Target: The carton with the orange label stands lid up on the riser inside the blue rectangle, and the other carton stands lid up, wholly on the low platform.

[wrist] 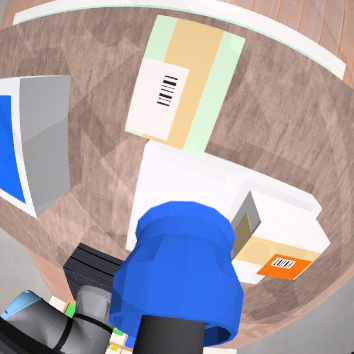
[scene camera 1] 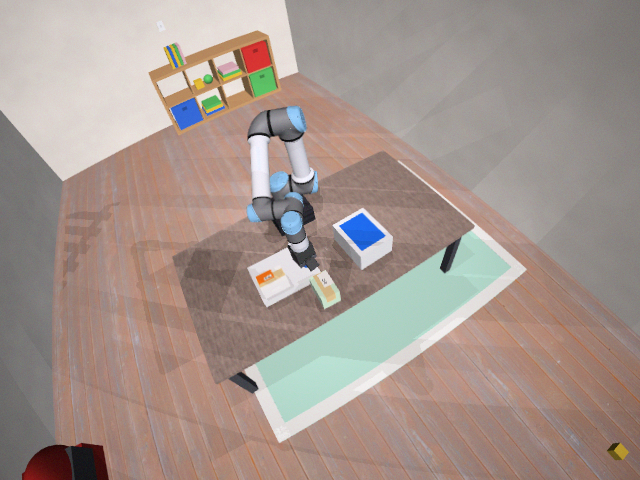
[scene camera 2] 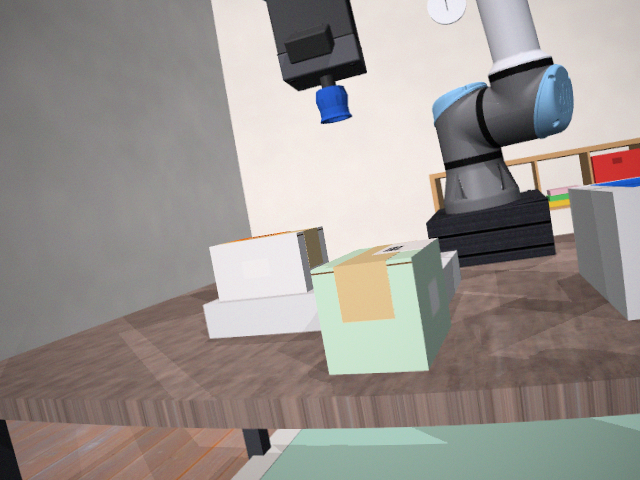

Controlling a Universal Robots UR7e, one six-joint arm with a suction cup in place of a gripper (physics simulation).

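My suction cup is blue, bare and free in the air, high above the cartons and apart from both. The light green carton stands on the table beside the low platform, tape and barcode label on top. The white carton with the orange label stands on the low white platform, towards one end, label and taped lid up. The white riser bears the blue rectangle; no carton is on it.
The table has its front edge close to the green carton. The arm's black base block stands behind the platform and riser. A wooden shelf unit stands by the far wall.
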